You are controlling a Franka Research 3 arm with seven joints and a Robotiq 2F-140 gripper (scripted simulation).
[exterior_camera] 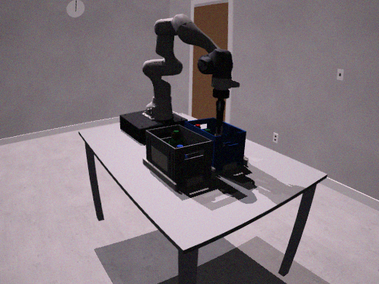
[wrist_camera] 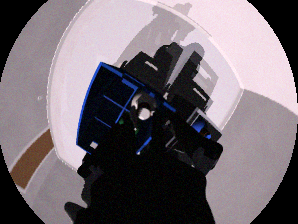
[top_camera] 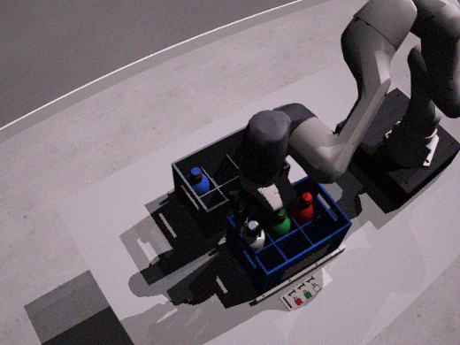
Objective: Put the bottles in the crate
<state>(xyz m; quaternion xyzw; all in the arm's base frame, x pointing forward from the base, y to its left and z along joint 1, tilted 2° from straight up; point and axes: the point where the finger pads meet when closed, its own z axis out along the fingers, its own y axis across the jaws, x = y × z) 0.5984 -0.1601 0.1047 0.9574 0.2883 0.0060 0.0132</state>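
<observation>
My gripper is now 8 cm above the white-labelled bottle. From my hand the other things lie so: black crate 17 cm to the right, 10 cm behind, 9 cm below; blue crate 9 cm below, 8 cm behind, 6 cm to the left; red-label bottle 17 cm behind, 9 cm below, 4 cm to the left.
</observation>
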